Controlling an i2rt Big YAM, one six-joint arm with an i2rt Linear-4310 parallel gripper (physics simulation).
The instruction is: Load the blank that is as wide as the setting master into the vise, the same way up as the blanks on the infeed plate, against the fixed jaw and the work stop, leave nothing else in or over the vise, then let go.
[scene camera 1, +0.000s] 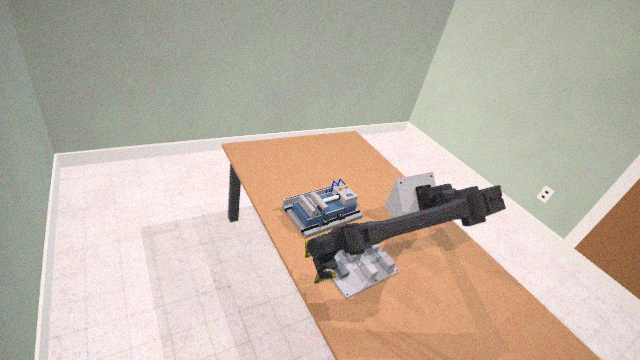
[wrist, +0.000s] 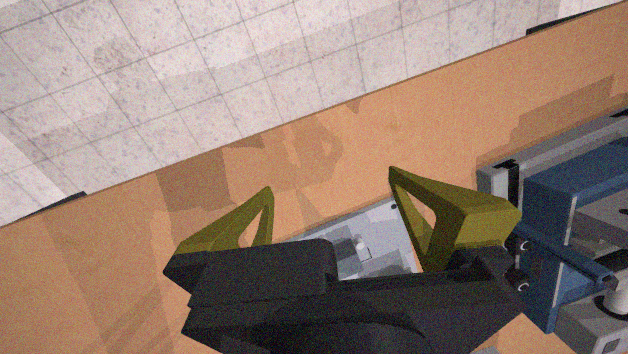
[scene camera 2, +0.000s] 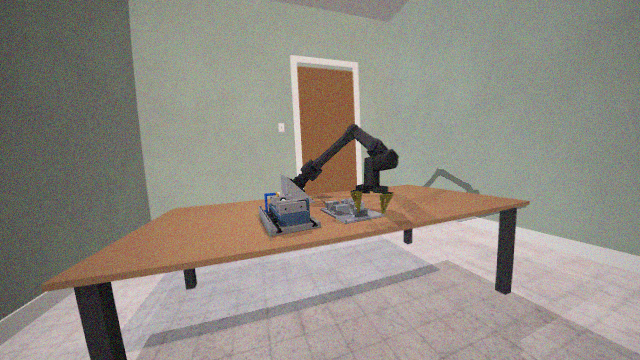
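Seen in the pictures: gripper, fingertip midpoint: [scene camera 1: 311, 269] [wrist: 328, 182] [scene camera 2: 370, 213]; arm's base at its link origin: [scene camera 1: 424, 198] [scene camera 2: 295, 186].
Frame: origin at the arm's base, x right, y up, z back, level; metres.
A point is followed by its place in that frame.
My gripper [scene camera 1: 312, 267] {x -0.160, y -0.041, z -0.655 m} [scene camera 2: 371, 211] {x -0.160, y -0.041, z -0.655 m} [wrist: 328, 182] {x -0.160, y -0.041, z -0.655 m} is open, with nothing between its two olive fingers. It points down over the front part of the light grey infeed plate [scene camera 1: 353, 288] {x -0.253, y -0.081, z -0.528 m} [scene camera 2: 352, 219] {x -0.124, y -0.081, z -0.574 m} [wrist: 381, 215] {x -0.110, y -0.080, z -0.573 m}. Grey blocks stand on the plate, among them a pale one [scene camera 1: 368, 270] {x -0.224, y -0.050, z -0.455 m} and a darker one [scene camera 1: 342, 269] {x -0.185, y -0.056, z -0.540 m} close to the fingers. In the wrist view the gripper body hides much of the plate. The blue and grey vise [scene camera 1: 327, 214] {x 0.060, y -0.034, z -0.473 m} [scene camera 2: 292, 216] {x 0.114, y -0.037, z -0.579 m} stands beside the plate. I cannot tell which block matches the setting master, or whether a blank sits between the jaws.
A blue handle bar [wrist: 565, 255] {x 0.036, y -0.014, z -0.515 m} sticks out from the vise's side near my right finger in the wrist view. Blue bent hoses [scene camera 1: 338, 183] {x 0.197, y -0.003, z -0.349 m} rise at the vise's back end. A grey slanted arm mount [scene camera 1: 400, 197] {x 0.019, y 0.020, z -0.139 m} stands behind. The table's front edge runs close by the gripper.
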